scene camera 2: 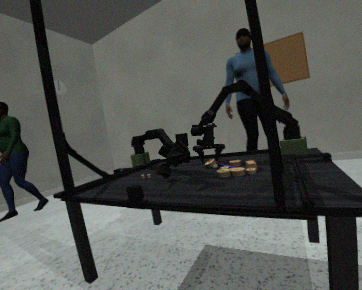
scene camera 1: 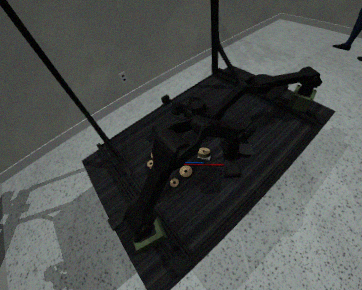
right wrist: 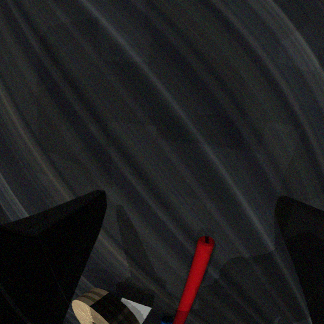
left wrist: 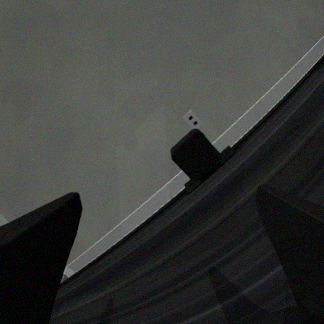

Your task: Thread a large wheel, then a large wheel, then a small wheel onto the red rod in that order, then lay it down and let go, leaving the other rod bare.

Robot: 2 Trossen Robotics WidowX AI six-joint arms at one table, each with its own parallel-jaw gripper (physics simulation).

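Frame: origin at the left arm's base, x ahead, y left, z up, level; millimetres.
Seen in the pictures: left gripper, fingertip midpoint: (scene camera 2: 161, 165) (left wrist: 169, 199); right gripper, fingertip midpoint: (scene camera 1: 228, 163) (right wrist: 195, 203); left arm's base, link origin: (scene camera 2: 139, 153) (scene camera 1: 304, 92); right arm's base, link origin: (scene camera 2: 292, 138) (scene camera 1: 144, 229).
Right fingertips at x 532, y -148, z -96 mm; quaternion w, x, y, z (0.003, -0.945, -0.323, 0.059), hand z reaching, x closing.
Observation:
Offsets run from my right fingertips to a thing's top centre.
The red rod @(4 mm up, 93 mm ahead, 125 mm right) (scene camera 1: 212, 164) (scene camera 2: 228, 165) (right wrist: 194, 282) lies on the table beside the shorter-looking blue rod @(4 mm up, 111 mm ahead, 170 mm right) (scene camera 1: 194, 162) (right wrist: 167, 320); neither shows a wheel on it. A tan wheel @(36 mm up, 23 mm ahead, 120 mm right) (scene camera 1: 201, 152) (right wrist: 85, 310) leans against a pale support @(7 mm up, 37 mm ahead, 111 mm right) (right wrist: 140, 307). A larger wheel @(15 mm up, 147 mm ahead, 132 mm right) (scene camera 1: 182, 173) and a smaller wheel @(8 mm up, 217 mm ahead, 143 mm right) (scene camera 1: 172, 184) lie nearby in scene camera 1, another wheel @(8 mm up, 208 mm ahead, 300 mm right) (scene camera 1: 148, 164) farther left, partly hidden by the right arm. My right gripper (right wrist: 195, 203) (scene camera 2: 208, 154) is open and empty above the table near the red rod's end. My left gripper (left wrist: 169, 199) is open and empty, facing the table's far edge and wall.
The right arm (scene camera 1: 150, 192) reaches over the wheels, close to the left arm (scene camera 1: 232, 102). More wheels @(15 mm up, 157 mm ahead, 308 mm right) (scene camera 2: 238, 171) stand grouped in scene camera 2, and two small tan pieces @(12 mm up, 325 mm back, 215 mm right) (scene camera 2: 142, 176) lie farther left. A dark block (left wrist: 195, 154) stands at the table edge. Frame posts (scene camera 1: 215, 45) rise from the table.

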